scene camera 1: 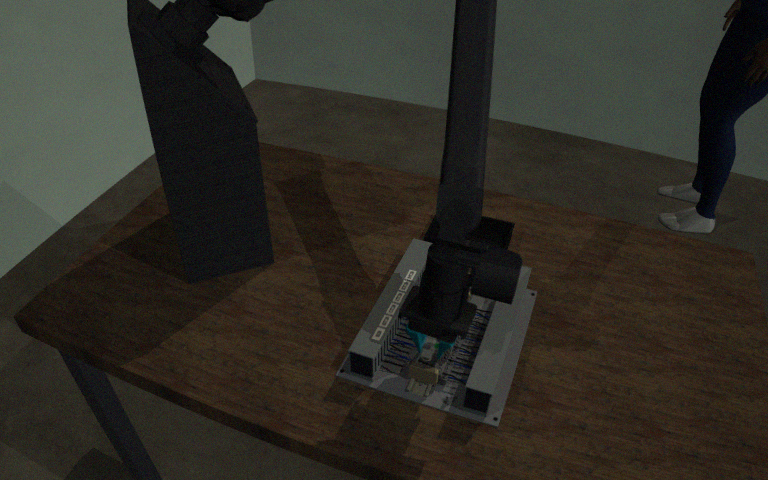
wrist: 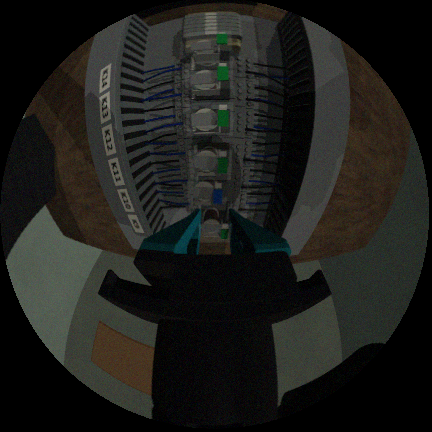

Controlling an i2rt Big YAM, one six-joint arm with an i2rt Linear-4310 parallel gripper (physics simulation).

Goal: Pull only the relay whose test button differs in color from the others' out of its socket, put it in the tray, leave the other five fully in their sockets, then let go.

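Places are measured from the arm's base along level axes (x left, y down, z back), in millimetres.
Where they show: gripper, fingertip midpoint: point(scene camera 1: 430, 353) point(wrist: 214, 213); arm's base, origin of the base link: point(scene camera 1: 169, 41).
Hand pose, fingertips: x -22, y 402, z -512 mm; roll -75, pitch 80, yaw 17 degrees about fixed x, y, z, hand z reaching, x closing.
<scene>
Each offset is from my fingertips to the top centre of the thing. "pt": to the spot under its first point. Level surfaces: height alone.
The relay with the blue test button {dx +28, dy -26, dz +8 mm} point(wrist: 217, 196) sits in its socket, second from the bottom of the row in the wrist view. The relay with a green button {dx -4, dy -27, dz -1 mm} point(wrist: 214, 232) point(scene camera 1: 428, 352) at the bottom end, by label K9, stands between the teal fingers of my gripper point(wrist: 214, 213) point(scene camera 1: 431, 344). The fingers flank this end relay closely and look shut on it; their lower tips are partly hidden. Other green-button relays {dx +84, dy -22, dz +17 mm} point(wrist: 205, 120) stand seated above in the row. The black tray {pt dx +396, dy +39, dz +61 mm} point(scene camera 1: 493, 230) is behind the panel, partly hidden by the arm.
Grey wiring ducts {dx +111, dy -16, dz -73 mm} point(wrist: 327, 100) point(scene camera 1: 498, 345) flank the relay row, with thin wires on both sides. The panel {pt dx +89, dy +44, dz -111 mm} point(scene camera 1: 512, 362) lies on the wooden table {dy +47 mm} point(scene camera 1: 640, 339). A tall dark block point(scene camera 1: 215, 186) stands at the left. A person's legs point(scene camera 1: 719, 135) show beyond the table.
</scene>
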